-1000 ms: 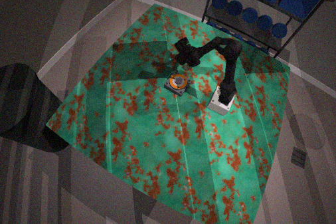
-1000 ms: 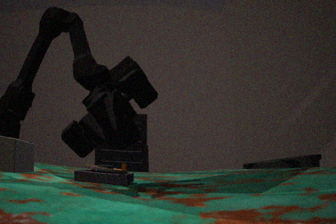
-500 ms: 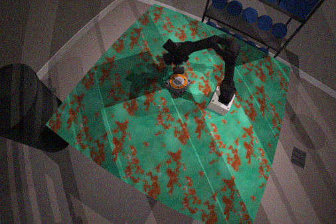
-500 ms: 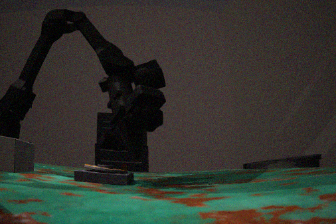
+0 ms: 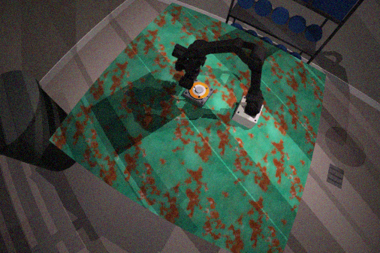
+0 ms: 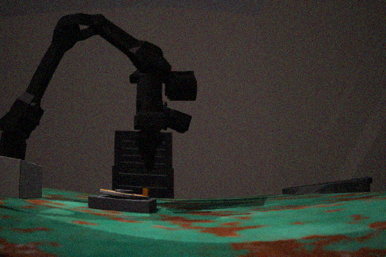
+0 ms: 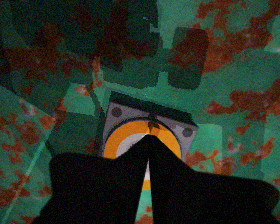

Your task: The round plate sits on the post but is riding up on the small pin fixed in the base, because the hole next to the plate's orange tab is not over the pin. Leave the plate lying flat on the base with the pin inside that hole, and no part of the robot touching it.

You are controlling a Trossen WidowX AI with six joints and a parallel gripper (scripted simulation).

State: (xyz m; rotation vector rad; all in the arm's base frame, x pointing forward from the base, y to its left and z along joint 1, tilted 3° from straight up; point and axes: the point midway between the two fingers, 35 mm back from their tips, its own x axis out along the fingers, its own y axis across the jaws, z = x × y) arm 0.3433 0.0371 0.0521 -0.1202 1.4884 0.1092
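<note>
Now: gripper tip 50 mm above the round plate, 30 mm past it and 10 mm to the left of it. The rest, counted from my gripper tip: square grey base: 60 mm below, 60 mm behind, 10 mm to the right.
</note>
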